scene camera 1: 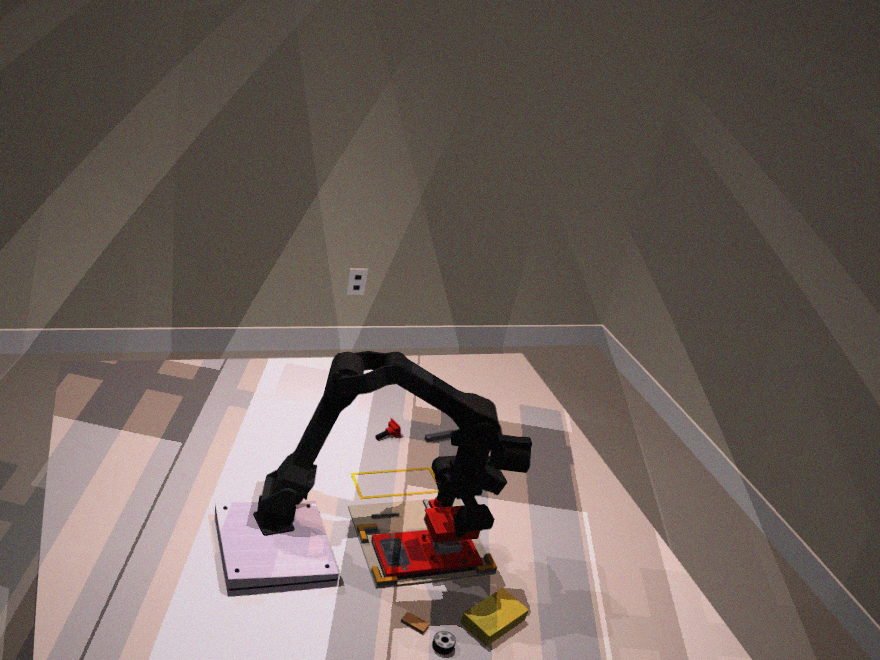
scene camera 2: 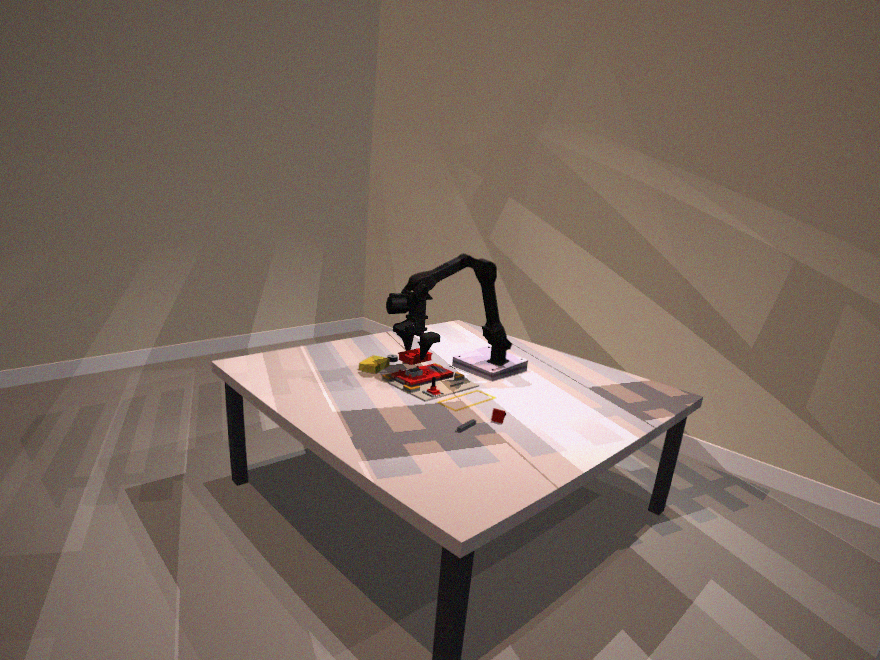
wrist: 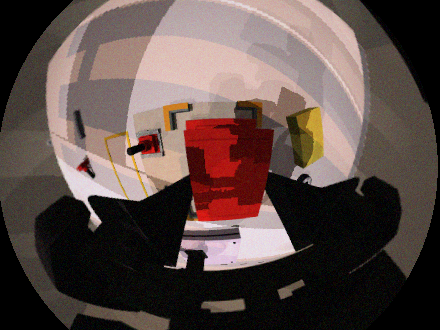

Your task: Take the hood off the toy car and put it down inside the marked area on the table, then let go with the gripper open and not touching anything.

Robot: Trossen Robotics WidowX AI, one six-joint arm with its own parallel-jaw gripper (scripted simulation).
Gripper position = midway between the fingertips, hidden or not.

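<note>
There's a hood (scene camera 1: pixel 439 521), (wrist: pixel 228 167) here, and it's my gripper (scene camera 1: pixel 452 524), (scene camera 2: pixel 414 356), (wrist: pixel 228 177) that carries it. I can see a red toy car (scene camera 2: pixel 432 370) too, and there's a yellow block (wrist: pixel 305 127) as well.
</note>
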